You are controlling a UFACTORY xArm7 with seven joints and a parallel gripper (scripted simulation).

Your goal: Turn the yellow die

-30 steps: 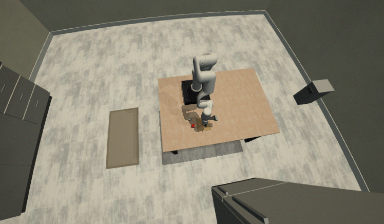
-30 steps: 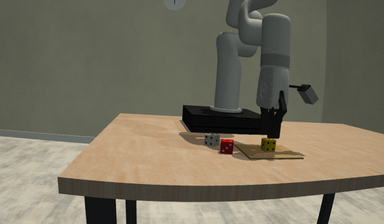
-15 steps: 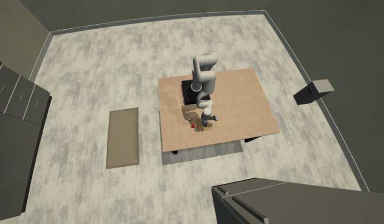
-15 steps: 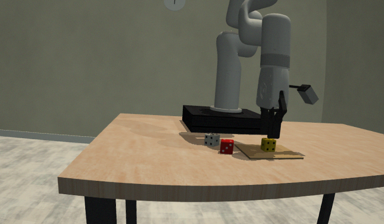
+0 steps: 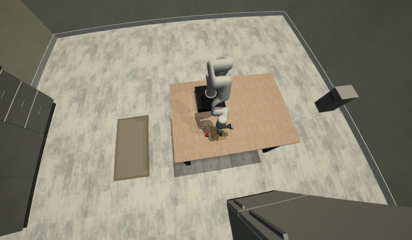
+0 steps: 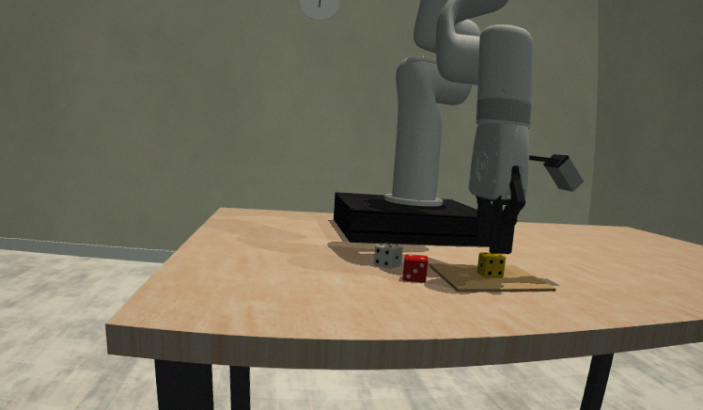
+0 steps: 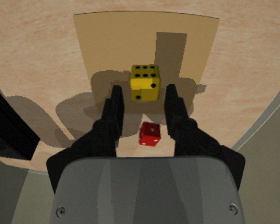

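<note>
My gripper is now 4 cm above the yellow die. The rest, counted from my hand: white die: 13 cm to the right, 6 cm behind, 4 cm below; red die: 11 cm to the right, 4 cm below, 2 cm ahead; tan mat: 6 cm below.
</note>
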